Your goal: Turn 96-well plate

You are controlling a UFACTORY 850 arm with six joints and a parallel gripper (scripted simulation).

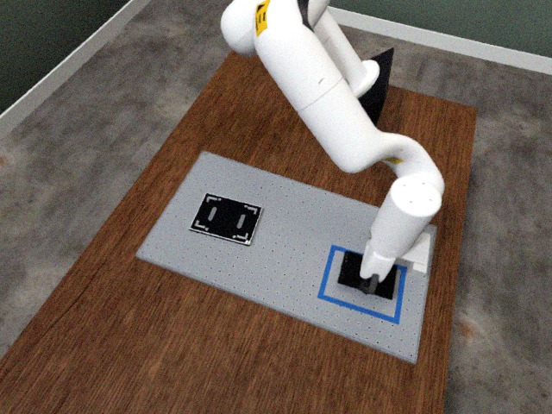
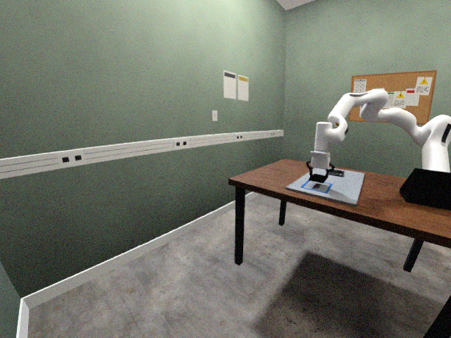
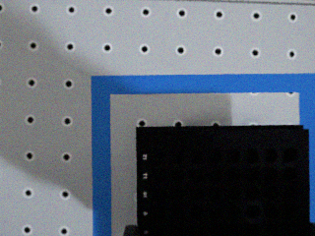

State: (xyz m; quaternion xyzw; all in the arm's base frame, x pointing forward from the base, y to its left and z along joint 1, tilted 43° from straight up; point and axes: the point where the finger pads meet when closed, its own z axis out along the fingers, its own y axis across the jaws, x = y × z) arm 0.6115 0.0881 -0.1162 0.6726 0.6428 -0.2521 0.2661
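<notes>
Right now my hand is 380 mm to the left of the plate nest N1, 70 mm past it and 50 mm above it. Also, from my hand: black 96-well plate: 10 mm below.
</notes>
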